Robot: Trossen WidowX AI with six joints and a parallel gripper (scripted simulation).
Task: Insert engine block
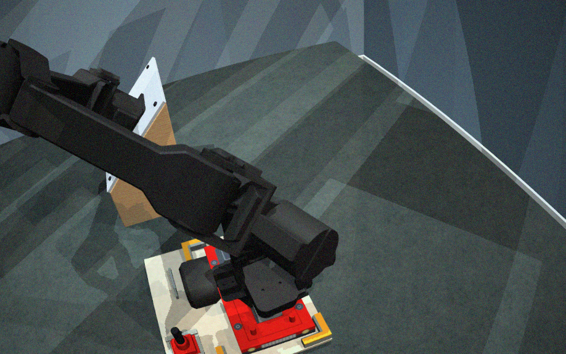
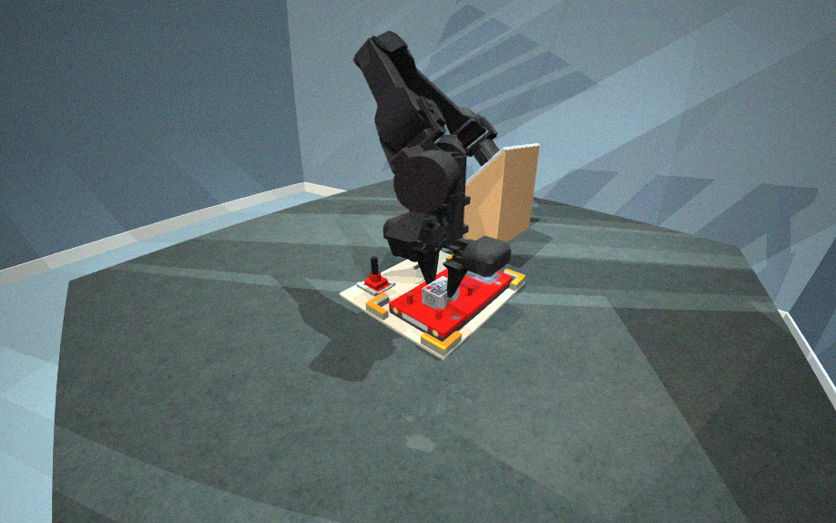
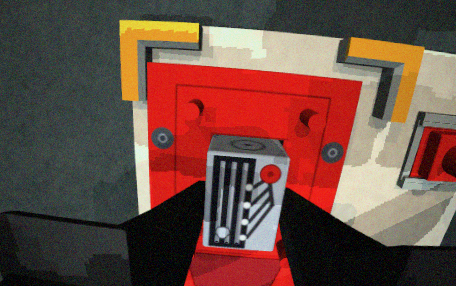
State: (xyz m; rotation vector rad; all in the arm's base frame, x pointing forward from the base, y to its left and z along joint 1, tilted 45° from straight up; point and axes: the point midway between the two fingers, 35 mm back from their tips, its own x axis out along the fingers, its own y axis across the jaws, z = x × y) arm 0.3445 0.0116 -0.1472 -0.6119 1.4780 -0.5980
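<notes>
My gripper tip is now 10 mm above the grey engine block. The rest, counted from my gripper tip: grey bar 40 mm behind, 30 mm to the right, 30 mm below.
</notes>
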